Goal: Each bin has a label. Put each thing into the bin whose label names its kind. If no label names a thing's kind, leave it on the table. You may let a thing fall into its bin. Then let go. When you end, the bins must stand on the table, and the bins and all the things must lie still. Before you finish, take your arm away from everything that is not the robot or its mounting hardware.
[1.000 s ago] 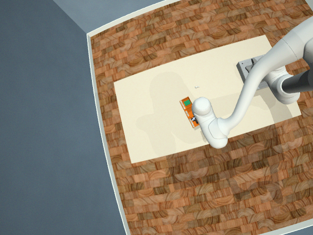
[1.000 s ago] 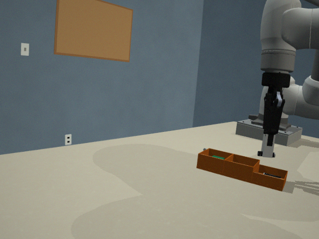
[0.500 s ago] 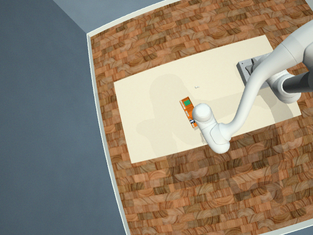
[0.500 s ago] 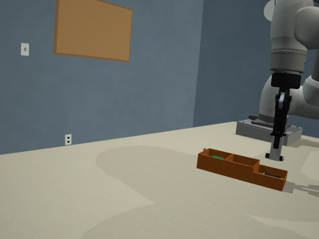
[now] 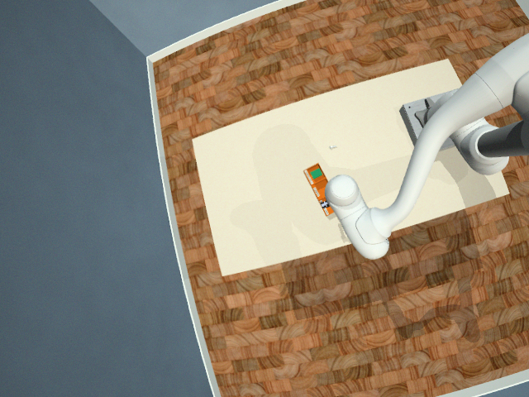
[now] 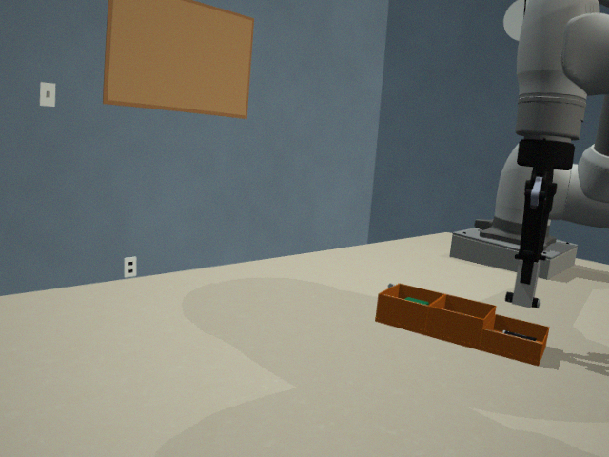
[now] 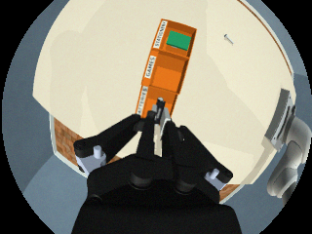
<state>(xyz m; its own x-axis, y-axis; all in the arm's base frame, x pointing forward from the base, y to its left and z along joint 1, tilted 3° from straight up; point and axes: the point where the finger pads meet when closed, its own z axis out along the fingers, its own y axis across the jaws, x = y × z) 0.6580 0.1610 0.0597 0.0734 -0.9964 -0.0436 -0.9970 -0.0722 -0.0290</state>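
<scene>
Right now the joined orange bins is 8 cm to the right of my hand, 8 cm below it and 1 cm ahead of it. Also, from my hand: green flat thing 17 cm to the right, 8 cm below, 1 cm ahead; white thing 17 cm to the right, 9 cm below, 1 cm ahead; black piece 3 cm below.
</scene>
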